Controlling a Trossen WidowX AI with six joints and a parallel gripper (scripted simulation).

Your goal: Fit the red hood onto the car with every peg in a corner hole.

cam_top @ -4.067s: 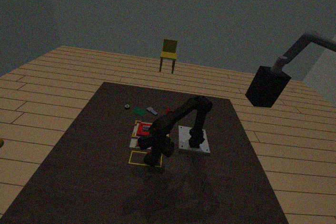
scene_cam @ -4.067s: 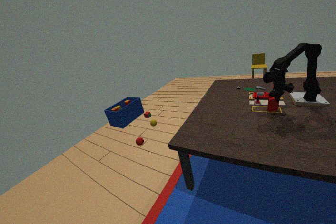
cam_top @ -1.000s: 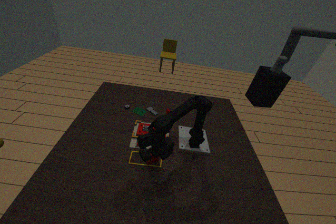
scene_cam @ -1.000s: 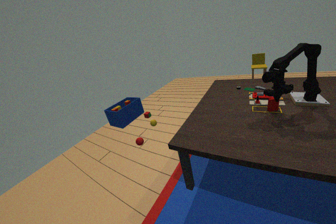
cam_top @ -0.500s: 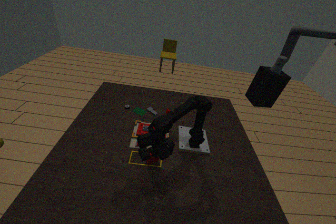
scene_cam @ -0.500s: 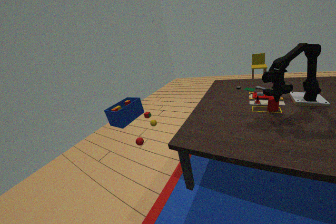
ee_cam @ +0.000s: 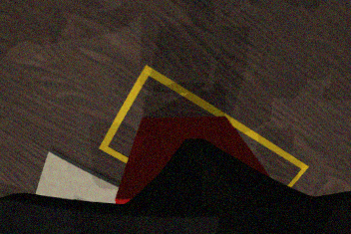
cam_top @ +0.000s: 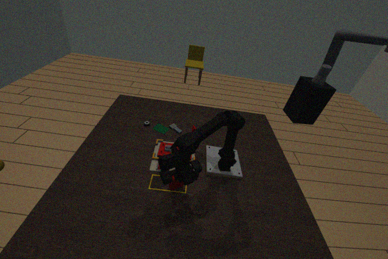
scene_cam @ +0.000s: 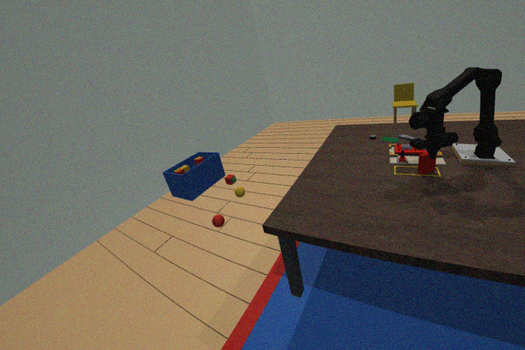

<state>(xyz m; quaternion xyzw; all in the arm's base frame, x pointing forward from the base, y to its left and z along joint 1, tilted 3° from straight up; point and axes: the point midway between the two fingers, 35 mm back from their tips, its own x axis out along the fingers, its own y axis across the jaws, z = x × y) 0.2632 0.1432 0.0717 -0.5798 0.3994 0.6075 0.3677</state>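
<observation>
The red hood lies 3 cm below my gripper tip, 2 cm to the right of it and 1 cm ahead of it. Round my gripper tip: grey piece: 47 cm to the right, 7 cm below, 3 cm ahead; then green plate: 46 cm to the right, 13 cm ahead, 8 cm below; then grey jig plate: 23 cm to the right, 7 cm below, 4 cm ahead.
</observation>
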